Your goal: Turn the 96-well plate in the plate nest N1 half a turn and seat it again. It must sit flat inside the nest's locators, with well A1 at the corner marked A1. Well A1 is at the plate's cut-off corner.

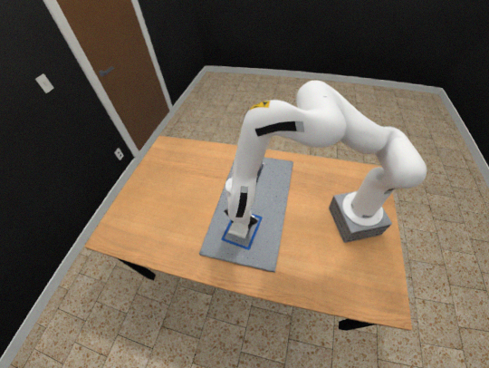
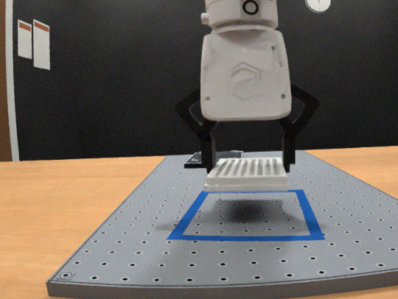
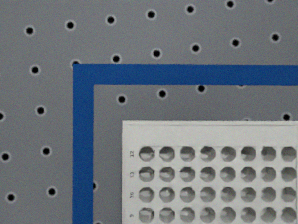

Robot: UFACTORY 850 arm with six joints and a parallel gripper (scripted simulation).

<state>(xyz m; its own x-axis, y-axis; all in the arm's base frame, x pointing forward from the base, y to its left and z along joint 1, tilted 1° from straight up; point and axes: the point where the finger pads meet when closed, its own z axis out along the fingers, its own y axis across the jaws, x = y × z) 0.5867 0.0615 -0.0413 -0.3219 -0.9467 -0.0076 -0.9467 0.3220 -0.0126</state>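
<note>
My hand is 380 mm to the left of the plate nest N1, 50 mm above it and 30 mm past it. Round my hand: white 96-well plate: 10 mm below.
</note>
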